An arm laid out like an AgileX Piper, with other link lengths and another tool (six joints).
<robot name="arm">
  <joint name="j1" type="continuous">
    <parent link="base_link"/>
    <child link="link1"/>
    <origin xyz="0 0 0.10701"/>
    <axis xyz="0 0 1"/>
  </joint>
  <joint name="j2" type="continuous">
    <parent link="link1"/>
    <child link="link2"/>
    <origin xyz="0 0 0"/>
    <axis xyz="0 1 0"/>
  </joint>
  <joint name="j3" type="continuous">
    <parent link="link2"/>
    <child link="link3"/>
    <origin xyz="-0.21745 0 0.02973"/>
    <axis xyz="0 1 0"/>
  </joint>
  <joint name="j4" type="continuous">
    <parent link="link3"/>
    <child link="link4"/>
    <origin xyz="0.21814 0 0.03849"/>
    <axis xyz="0.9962 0 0.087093"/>
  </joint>
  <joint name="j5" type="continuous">
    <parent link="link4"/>
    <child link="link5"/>
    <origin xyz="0 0 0"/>
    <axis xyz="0 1 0"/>
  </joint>
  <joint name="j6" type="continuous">
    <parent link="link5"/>
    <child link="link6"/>
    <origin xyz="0.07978 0 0.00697"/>
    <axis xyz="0.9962 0 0.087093"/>
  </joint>
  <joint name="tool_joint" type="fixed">
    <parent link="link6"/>
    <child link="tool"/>
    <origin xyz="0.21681 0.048 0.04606" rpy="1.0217 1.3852 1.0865"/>
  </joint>
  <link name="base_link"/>
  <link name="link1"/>
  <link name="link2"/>
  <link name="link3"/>
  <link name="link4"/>
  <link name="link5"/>
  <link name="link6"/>
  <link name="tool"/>
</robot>
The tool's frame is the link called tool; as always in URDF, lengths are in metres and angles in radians. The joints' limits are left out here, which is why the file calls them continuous.
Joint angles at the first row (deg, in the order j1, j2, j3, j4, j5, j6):
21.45, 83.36, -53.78, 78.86, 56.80, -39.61
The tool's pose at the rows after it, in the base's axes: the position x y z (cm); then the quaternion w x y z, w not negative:
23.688, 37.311, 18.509, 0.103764, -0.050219, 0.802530, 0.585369
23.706, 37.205, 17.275, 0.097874, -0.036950, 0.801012, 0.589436
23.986, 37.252, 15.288, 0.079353, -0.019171, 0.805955, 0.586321
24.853, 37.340, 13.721, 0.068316, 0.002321, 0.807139, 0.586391
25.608, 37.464, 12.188, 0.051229, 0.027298, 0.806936, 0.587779
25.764, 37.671, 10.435, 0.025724, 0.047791, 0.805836, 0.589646
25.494, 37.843, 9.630, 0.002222, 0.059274, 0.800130, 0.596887
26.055, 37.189, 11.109, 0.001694, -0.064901, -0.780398, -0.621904
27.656, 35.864, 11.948, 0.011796, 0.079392, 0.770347, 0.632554
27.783, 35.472, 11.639, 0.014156, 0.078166, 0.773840, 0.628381
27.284, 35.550, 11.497, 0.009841, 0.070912, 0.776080, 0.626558
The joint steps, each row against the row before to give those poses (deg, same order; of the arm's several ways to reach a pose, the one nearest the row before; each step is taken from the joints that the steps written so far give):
0.00, 0.00, 4.08, 5.08, -0.99, -5.24
0.00, 1.07, 2.99, 3.33, -0.34, -3.56
0.00, 3.04, 1.18, 1.65, -0.05, -1.57
0.00, 3.52, 0.37, 2.67, -0.34, -1.96
0.00, 3.76, 0.00, 2.48, 0.22, -1.03
0.00, 4.28, 0.00, 1.92, 1.26, -1.04
-0.25, 3.05, 0.00, 1.15, 2.25, -0.65
-2.54, 0.98, 0.00, 1.13, 4.40, -1.28
-3.18, 0.00, 0.00, 0.40, 1.73, -0.50
-0.93, 0.00, 0.00, -1.09, 0.00, -0.08
0.00, 0.00, 0.00, -0.96, 0.34, 0.00

